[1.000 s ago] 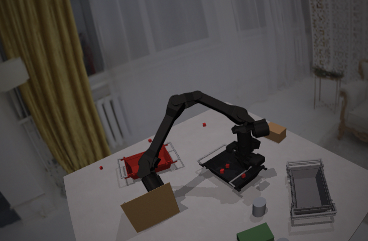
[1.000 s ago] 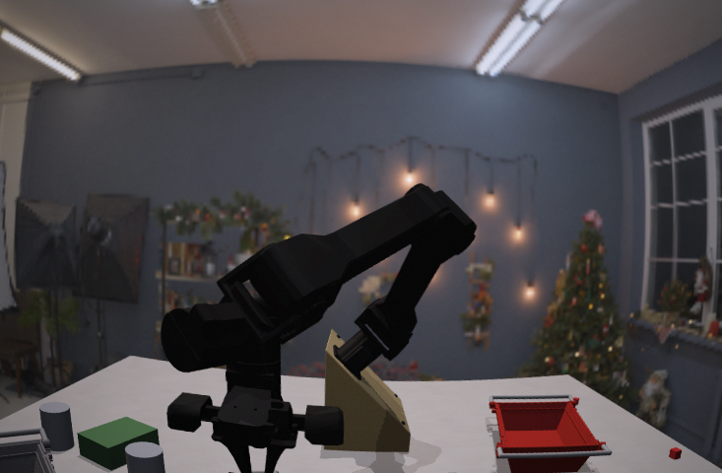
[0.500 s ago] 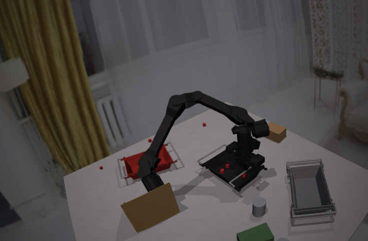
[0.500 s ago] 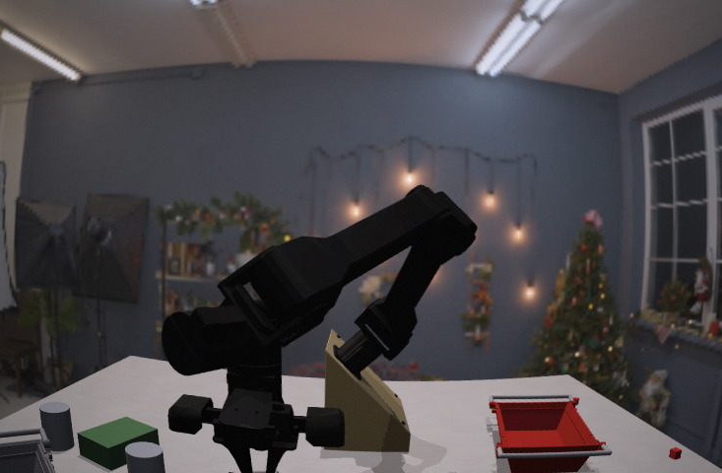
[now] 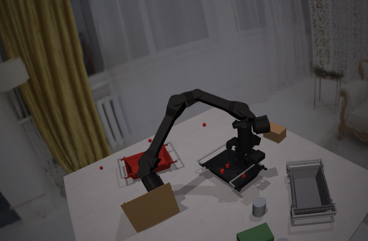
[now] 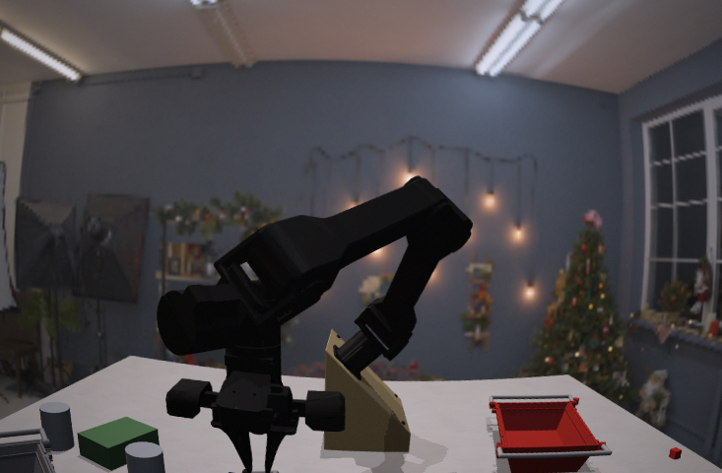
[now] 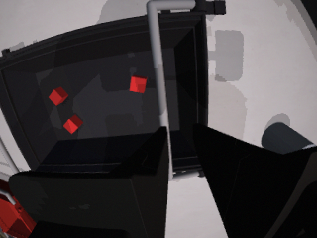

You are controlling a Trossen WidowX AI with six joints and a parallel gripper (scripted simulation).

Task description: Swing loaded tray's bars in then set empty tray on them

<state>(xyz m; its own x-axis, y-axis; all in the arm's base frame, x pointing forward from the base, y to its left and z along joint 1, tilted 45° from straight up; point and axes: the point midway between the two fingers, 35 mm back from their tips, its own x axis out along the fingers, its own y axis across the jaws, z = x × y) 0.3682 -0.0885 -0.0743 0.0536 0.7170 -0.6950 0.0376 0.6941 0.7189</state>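
Now: the red tray 260 mm behind my gripper tip, 460 mm to the left of it and 60 mm below it. Round my gripper tip: tan box (380 mm ahead, 120 mm to the left, 80 mm below); then green block (210 mm behind, 270 mm to the right, 90 mm below).
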